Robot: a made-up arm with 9 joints. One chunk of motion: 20 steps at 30 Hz.
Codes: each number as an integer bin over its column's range. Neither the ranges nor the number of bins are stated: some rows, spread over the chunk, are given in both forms.
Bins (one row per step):
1: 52 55 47 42 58 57
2: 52 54 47 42 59 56
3: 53 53 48 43 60 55
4: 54 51 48 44 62 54
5: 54 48 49 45 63 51
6: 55 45 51 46 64 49
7: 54 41 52 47 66 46
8: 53 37 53 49 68 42
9: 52 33 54 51 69 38
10: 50 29 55 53 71 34
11: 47 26 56 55 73 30
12: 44 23 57 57 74 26
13: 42 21 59 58 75 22
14: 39 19 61 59 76 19
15: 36 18 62 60 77 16
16: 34 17 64 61 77 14
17: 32 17 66 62 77 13
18: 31 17 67 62 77 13
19: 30 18 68 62 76 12
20: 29 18 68 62 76 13
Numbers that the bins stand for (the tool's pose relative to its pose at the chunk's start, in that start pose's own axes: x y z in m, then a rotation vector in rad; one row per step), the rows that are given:
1: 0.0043 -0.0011 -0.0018 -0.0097 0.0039 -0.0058
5: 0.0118 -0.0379 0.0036 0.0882 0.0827 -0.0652
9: 0.0043 -0.1167 0.0173 0.2839 0.1773 -0.1938
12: -0.0256 -0.1692 0.0255 0.4797 0.2561 -0.3126
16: -0.0629 -0.2007 0.0445 0.6102 0.3033 -0.4314
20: -0.0816 -0.1955 0.0555 0.6428 0.2876 -0.4413
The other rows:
2: 0.0043 -0.0064 -0.0018 -0.0097 0.0197 -0.0157
3: 0.0081 -0.0116 0.0009 0.0229 0.0355 -0.0256
4: 0.0118 -0.0221 0.0009 0.0556 0.0670 -0.0355
6: 0.0156 -0.0536 0.0091 0.1208 0.0985 -0.0849
7: 0.0118 -0.0746 0.0118 0.1534 0.1300 -0.1146
8: 0.0081 -0.0957 0.0145 0.2187 0.1615 -0.1542
10: -0.0031 -0.1377 0.0200 0.3492 0.2088 -0.2334
11: -0.0143 -0.1534 0.0227 0.4144 0.2403 -0.2730
13: -0.0330 -0.1797 0.0309 0.5123 0.2718 -0.3522
14: -0.0442 -0.1902 0.0364 0.5449 0.2876 -0.3819
15: -0.0555 -0.1955 0.0391 0.5776 0.3033 -0.4116
17: -0.0704 -0.2007 0.0500 0.6428 0.3033 -0.4413
18: -0.0741 -0.2007 0.0527 0.6428 0.3033 -0.4413
19: -0.0779 -0.1955 0.0555 0.6428 0.2876 -0.4512

